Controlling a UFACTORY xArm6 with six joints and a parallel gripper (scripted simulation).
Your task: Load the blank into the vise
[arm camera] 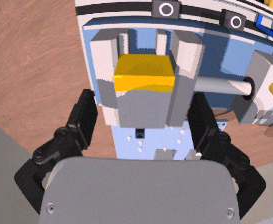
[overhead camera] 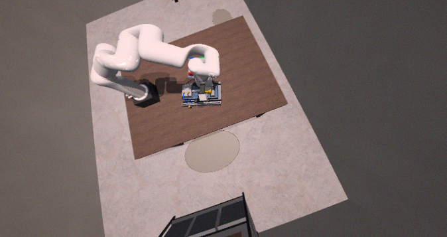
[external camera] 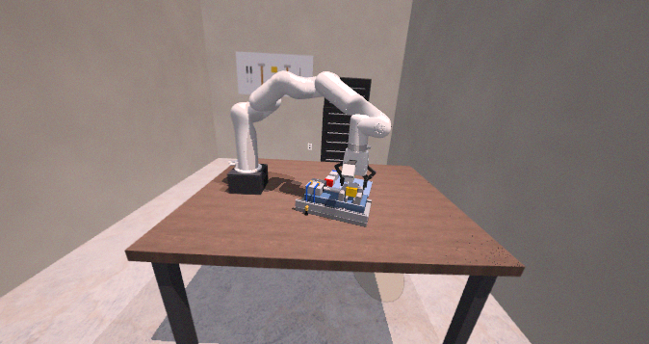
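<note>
My hand is 2 cm above the yellow-ended blank. Round my hand: dark rod (2 cm ahead, 4 cm to the left, 3 cm below); then vise (6 cm behind, 3 cm to the left, 8 cm below); then red-ended blank (6 cm behind, 24 cm to the left, 9 cm below).
</note>
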